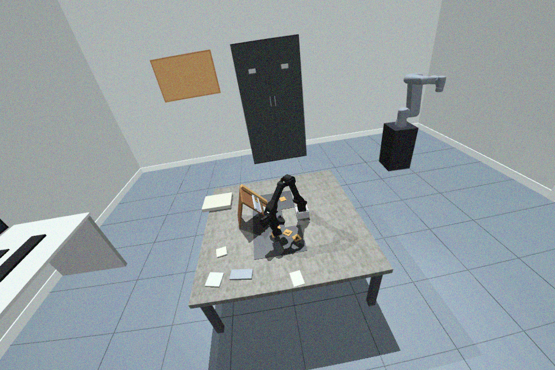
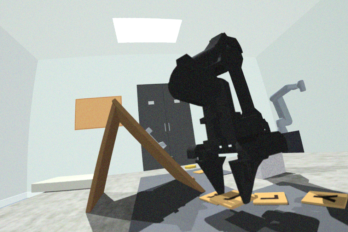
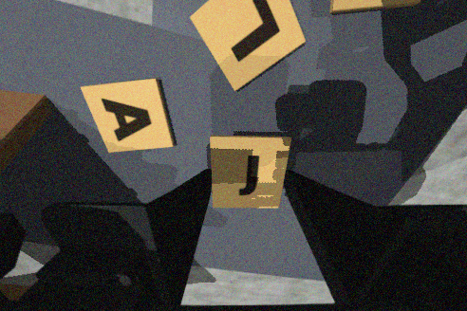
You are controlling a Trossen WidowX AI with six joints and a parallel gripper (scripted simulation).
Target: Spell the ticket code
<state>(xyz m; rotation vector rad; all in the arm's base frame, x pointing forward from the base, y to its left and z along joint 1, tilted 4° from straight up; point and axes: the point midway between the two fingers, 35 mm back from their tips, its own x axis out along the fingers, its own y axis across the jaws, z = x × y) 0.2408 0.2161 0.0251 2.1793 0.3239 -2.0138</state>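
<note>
Right now my gripper tip is 90 mm past the letter tile, 30 mm to the left of it and 30 mm above it. The rest, counted from my gripper tip: j tile: right at my gripper tip; dark mat: 210 mm to the right, 40 mm behind, 30 mm below; y tile: 160 mm behind, 40 mm to the left, 30 mm below.
</note>
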